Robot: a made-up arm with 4 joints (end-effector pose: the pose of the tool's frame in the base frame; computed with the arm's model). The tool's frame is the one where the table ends. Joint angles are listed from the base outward.
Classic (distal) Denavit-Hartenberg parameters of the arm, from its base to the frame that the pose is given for. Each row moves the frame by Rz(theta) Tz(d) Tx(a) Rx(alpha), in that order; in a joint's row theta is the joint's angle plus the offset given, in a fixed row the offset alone. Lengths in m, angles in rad.
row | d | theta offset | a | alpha
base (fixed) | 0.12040 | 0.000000 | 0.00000 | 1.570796
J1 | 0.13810 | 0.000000 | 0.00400 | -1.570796
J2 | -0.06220 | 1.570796 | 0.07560 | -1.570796
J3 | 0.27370 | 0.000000 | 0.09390 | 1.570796
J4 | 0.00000 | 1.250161 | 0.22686 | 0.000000
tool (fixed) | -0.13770 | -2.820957 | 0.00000 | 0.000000
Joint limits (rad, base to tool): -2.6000..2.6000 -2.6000..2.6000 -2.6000..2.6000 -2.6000..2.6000
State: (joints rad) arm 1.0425 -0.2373 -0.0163 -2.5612
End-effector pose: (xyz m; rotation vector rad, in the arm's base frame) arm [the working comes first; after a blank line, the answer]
Working (the frame after each row of the table, in the pose's form):
after base (fixed): 0.0000 0.0000 0.1204 1.5708 0.0000 0.0000
after J1: 0.0020 -0.1381 0.1239 0.0000 -1.0425 0.0000
after J2: 0.0647 -0.0646 0.1079 -1.8911 -1.7730 0.2771
after J3: -0.0596 0.0910 -0.1021 -0.6820 -0.8916 1.2104
after J4: 0.0539 0.0961 0.0943 0.0026 -1.0464 0.0286

0.1731 0.0982 0.0253 1.4163 -0.2254 -2.4477
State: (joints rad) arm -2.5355 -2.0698 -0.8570 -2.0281
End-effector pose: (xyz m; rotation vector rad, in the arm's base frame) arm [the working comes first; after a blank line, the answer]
Working (the frame after each row of the table, in the pose's form):
after base (fixed): 0.0000 0.0000 0.1204 1.5708 0.0000 0.0000
after J1: -0.0033 -0.1381 0.1181 0.0000 2.5355 0.0000
after J2: -0.0933 -0.1743 0.1314 -1.1387 2.1664 1.8466
after J3: -0.2049 0.0366 -0.0323 -0.5571 1.6399 0.0703
after J4: -0.1490 -0.1538 -0.1422 -1.1544 1.3256 -0.5006

-0.2755 -0.2036 -0.1202 1.8937 1.1771 1.8664
